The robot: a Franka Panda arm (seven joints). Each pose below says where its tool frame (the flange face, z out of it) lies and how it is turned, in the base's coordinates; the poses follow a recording.
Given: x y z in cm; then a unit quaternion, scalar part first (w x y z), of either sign.
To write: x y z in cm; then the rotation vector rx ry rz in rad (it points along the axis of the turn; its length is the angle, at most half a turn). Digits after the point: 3 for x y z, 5 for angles.
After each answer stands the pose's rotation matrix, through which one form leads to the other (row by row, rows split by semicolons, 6 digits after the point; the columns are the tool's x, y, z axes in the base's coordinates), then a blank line. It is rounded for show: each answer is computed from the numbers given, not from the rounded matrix.
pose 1, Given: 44.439 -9.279 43.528 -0.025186 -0.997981 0.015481 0.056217
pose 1, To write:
44.439 -9.279 43.528 3.08595 -0.04787 -0.17383
0.993200 -0.028068 -0.112987; -0.033731 -0.998252 -0.048530; -0.111427 0.052011 -0.992411

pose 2, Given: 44.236 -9.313 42.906 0.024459 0.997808 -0.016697 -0.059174
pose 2, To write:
44.236 -9.313 42.906 3.08682 -0.05165 -0.18306
0.992439 -0.030426 -0.118905; -0.036215 -0.998246 -0.046835; -0.117272 0.050787 -0.991800

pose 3, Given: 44.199 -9.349 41.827 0.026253 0.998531 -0.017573 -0.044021
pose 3, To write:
44.199 -9.349 41.827 3.08561 -0.05430 -0.13603
0.995507 -0.032783 -0.088835; -0.037406 -0.998004 -0.050882; -0.086990 0.053976 -0.994746

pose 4, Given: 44.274 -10.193 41.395 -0.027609 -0.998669 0.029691 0.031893
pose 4, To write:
44.274 -10.193 41.395 3.08343 -0.09167 -0.09847
0.996203 -0.057542 -0.065341; -0.061064 -0.996712 -0.053251; -0.062062 0.057038 -0.996441

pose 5, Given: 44.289 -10.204 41.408 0.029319 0.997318 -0.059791 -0.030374
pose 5, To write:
44.289 -10.204 41.408 3.07600 -0.18441 -0.09368
0.991005 -0.117480 -0.064091; -0.121042 -0.991131 -0.054849; -0.057079 0.062113 -0.996436

